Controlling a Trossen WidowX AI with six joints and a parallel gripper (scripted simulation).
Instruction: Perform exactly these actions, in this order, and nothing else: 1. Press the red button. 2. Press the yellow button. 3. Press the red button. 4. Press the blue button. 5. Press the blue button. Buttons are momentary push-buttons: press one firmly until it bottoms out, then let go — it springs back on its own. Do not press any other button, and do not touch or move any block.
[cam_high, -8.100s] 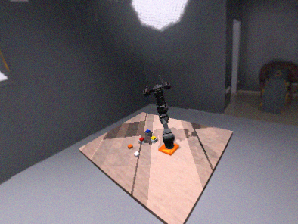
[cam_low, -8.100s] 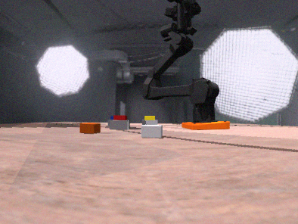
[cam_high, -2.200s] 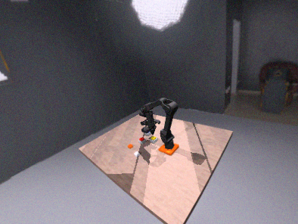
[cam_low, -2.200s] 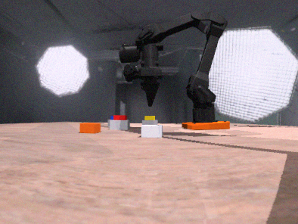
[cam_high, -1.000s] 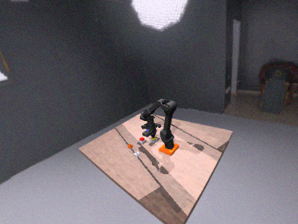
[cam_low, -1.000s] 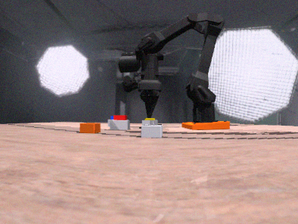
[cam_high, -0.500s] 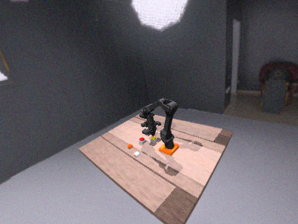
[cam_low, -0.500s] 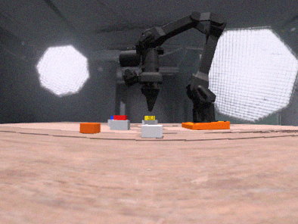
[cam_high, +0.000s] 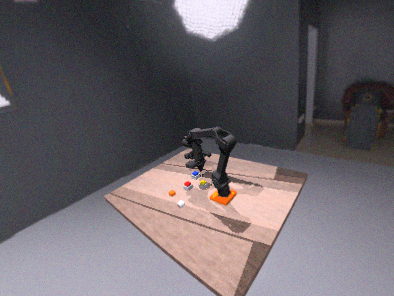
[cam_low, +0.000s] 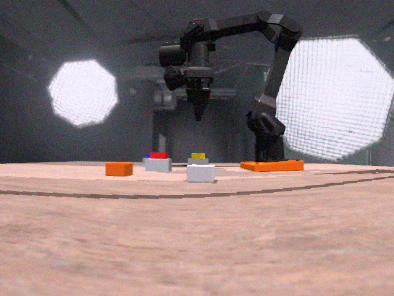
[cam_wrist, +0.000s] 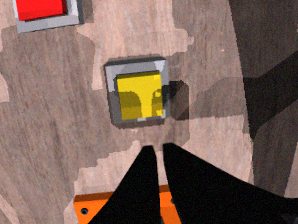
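My gripper tip is 90 mm short of the red button, 50 mm to the right of it and 90 mm above it. The rest, counted from my gripper tip: light grey block: 40 mm ahead, 210 mm to the left, 110 mm below; yellow button: 90 mm below; blue button: 110 mm ahead, 80 mm to the right, 90 mm below.
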